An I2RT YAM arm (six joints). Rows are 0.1 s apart.
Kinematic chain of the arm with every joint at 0, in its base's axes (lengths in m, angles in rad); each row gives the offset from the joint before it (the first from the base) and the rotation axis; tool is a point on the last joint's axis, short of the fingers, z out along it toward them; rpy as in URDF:
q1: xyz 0 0 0.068 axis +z
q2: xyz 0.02 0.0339 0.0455 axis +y
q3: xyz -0.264 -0.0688 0 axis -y
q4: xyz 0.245 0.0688 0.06 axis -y
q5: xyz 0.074 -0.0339 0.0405 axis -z
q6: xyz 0.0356 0 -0.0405 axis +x
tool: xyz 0 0 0 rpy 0 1.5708 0
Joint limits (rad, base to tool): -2.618..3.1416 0..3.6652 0..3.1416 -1.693..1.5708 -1.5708..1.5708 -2.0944..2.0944
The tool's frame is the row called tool.
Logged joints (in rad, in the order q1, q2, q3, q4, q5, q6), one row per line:
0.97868 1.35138 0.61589 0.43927 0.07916 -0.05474
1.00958 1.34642 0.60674 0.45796 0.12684 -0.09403
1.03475 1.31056 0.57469 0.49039 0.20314 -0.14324
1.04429 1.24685 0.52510 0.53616 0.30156 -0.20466
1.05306 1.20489 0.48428 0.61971 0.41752 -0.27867
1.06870 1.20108 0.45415 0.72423 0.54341 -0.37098
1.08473 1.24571 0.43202 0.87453 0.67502 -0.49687
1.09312 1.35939 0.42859 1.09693 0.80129 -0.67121
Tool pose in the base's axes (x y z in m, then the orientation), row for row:
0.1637 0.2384 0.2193 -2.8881 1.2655 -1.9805
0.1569 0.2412 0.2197 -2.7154 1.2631 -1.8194
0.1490 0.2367 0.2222 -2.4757 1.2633 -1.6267
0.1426 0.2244 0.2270 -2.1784 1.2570 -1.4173
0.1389 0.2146 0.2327 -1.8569 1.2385 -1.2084
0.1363 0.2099 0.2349 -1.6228 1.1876 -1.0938
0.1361 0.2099 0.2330 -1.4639 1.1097 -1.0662
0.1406 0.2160 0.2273 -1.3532 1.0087 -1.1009
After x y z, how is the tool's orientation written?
As angles about the fixed x, y, z axes (roll, pitch, yaw), in radians.
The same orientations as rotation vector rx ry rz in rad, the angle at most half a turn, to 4 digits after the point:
-0.8919 1.6829 0.5607
-0.9092 1.6482 0.5175
-0.8947 1.6009 0.4470
-0.8428 1.5460 0.3485
-0.7655 1.4825 0.2378
-0.6979 1.4301 0.1111
-0.6403 1.3823 -0.0400
-0.5925 1.3334 -0.2176

